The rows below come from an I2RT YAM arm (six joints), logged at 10 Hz.
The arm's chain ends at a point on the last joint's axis. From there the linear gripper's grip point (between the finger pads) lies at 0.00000 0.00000 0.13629 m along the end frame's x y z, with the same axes.
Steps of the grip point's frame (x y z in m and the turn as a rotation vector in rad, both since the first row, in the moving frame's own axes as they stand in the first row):
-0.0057, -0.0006, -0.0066, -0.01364, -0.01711, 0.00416
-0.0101, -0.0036, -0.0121, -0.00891, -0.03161, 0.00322
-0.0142, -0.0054, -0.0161, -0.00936, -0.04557, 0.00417
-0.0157, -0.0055, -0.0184, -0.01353, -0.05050, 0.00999
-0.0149, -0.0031, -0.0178, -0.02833, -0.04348, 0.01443
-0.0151, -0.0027, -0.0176, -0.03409, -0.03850, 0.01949
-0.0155, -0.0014, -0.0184, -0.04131, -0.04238, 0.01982
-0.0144, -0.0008, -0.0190, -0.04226, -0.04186, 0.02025
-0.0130, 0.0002, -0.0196, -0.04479, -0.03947, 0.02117
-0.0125, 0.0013, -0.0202, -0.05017, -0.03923, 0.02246
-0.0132, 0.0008, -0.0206, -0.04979, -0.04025, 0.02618
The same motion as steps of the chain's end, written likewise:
-0.0034, -0.0025, -0.0066, -0.01364, -0.01711, 0.00416
-0.0058, -0.0048, -0.0120, -0.00891, -0.03161, 0.00322
-0.0080, -0.0067, -0.0160, -0.00936, -0.04557, 0.00417
-0.0088, -0.0073, -0.0182, -0.01353, -0.05050, 0.00999
-0.0089, -0.0069, -0.0176, -0.02833, -0.04348, 0.01443
-0.0098, -0.0073, -0.0174, -0.03409, -0.03850, 0.01949
-0.0097, -0.0070, -0.0182, -0.04131, -0.04238, 0.01982
-0.0086, -0.0065, -0.0188, -0.04226, -0.04186, 0.02025
-0.0076, -0.0058, -0.0194, -0.04479, -0.03947, 0.02117
-0.0071, -0.0055, -0.0199, -0.05017, -0.03923, 0.02246
-0.0076, -0.0059, -0.0203, -0.04979, -0.04025, 0.02618

